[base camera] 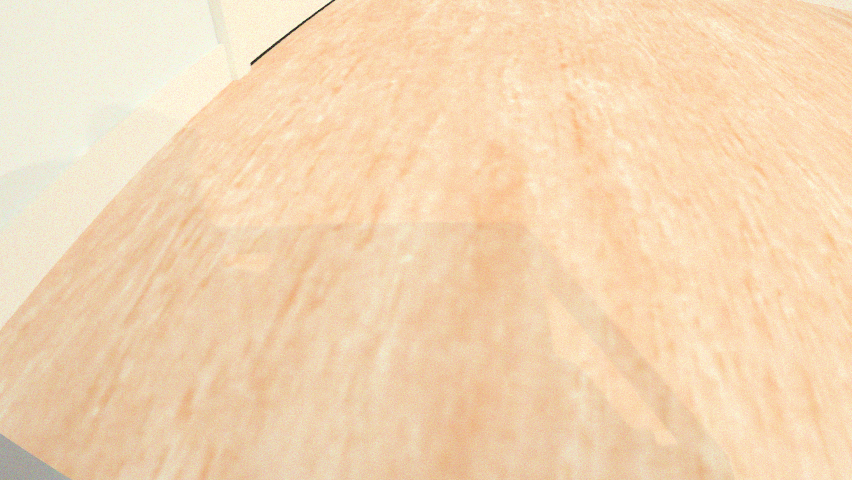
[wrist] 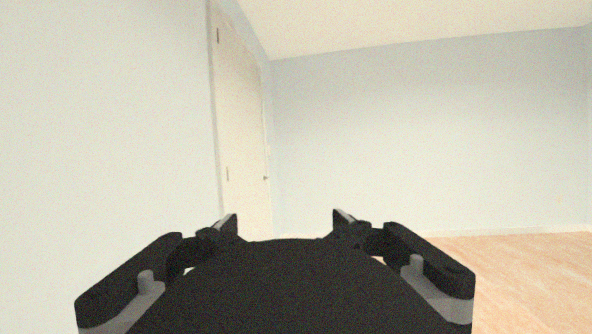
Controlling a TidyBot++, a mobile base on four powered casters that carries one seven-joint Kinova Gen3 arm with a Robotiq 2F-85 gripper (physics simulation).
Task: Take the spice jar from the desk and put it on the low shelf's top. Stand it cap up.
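Places are measured from the arm's base along level axes (x ahead, y left, z up), in centimetres.
Where they show: gripper, fingertip midpoint: [wrist: 285, 221].
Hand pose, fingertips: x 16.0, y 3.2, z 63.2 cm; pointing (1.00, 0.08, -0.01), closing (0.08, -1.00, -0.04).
Observation:
After its pixels a point has its place.
My gripper [wrist: 285, 221] {y 3.2, x 16.0, z 63.2 cm} is open, with its two black fingers wide apart and no object showing between them. It points out level across the room, towards a door and the far wall. The spice jar, the desk and the low shelf do not show in the base camera view or in the wrist view.
A pale wall [base camera: 107, 71] {y 53.3, x 68.3, z -22.9 cm} [wrist: 100, 125] {y 56.3, x 45.8, z 82.1 cm} runs along the left, with a cream door [base camera: 262, 23] {y 45.4, x 114.5, z -32.1 cm} [wrist: 242, 140] {y 43.1, x 131.7, z 86.0 cm} further on. A far wall [wrist: 425, 140] {y -155.0, x 211.1, z 81.8 cm} stands across the room. Wood floor [base camera: 447, 178] {y 2.4, x 59.2, z -39.7 cm} [wrist: 530, 280] {y -177.4, x 124.3, z -39.7 cm} lies ahead, with a faint shadow on it. A grey edge shows at the bottom left of the base camera view.

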